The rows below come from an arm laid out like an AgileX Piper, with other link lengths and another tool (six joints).
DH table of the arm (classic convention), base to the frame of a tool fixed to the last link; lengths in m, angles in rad. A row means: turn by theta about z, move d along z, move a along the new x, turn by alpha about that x. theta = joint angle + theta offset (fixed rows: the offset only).
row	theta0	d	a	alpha
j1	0	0.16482	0	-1.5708
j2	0.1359	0	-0.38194	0
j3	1.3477	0	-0.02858	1.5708
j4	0	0.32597	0	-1.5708
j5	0	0	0	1.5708
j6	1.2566	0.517	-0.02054	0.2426
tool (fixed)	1.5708	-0.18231	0	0
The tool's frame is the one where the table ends.
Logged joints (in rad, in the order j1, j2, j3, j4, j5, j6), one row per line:
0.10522, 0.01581, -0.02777, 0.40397, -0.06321, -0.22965
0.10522, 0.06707, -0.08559, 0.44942, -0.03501, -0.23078
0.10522, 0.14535, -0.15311, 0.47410, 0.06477, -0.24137
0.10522, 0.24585, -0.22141, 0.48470, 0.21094, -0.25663
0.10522, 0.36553, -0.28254, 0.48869, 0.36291, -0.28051
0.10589, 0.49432, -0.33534, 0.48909, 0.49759, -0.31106
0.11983, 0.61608, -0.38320, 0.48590, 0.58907, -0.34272
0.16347, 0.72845, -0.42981, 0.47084, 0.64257, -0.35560
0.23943, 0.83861, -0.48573, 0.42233, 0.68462, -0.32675
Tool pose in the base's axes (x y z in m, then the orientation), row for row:
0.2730, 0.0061, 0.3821, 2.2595, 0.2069, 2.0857
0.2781, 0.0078, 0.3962, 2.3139, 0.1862, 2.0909
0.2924, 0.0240, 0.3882, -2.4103, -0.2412, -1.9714
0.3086, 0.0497, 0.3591, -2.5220, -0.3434, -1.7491
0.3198, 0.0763, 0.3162, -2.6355, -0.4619, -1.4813
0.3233, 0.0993, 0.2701, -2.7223, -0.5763, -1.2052
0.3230, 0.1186, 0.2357, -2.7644, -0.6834, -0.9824
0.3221, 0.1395, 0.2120, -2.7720, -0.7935, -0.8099
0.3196, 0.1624, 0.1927, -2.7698, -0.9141, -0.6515
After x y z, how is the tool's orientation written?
As a rotation vector, in radians.
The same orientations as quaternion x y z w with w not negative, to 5 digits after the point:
0.73282, 0.06710, 0.67645, 0.02983
0.74061, 0.05960, 0.66923, 0.00869
-0.77172, -0.07723, -0.63119, 0.00922
-0.81633, -0.11115, -0.56616, 0.02663
-0.86099, -0.15090, -0.48393, 0.04161
-0.89640, -0.18976, -0.39685, 0.05456
-0.91578, -0.22639, -0.32545, 0.06459
-0.92308, -0.26424, -0.26970, 0.07327
-0.92407, -0.30497, -0.21736, 0.07641

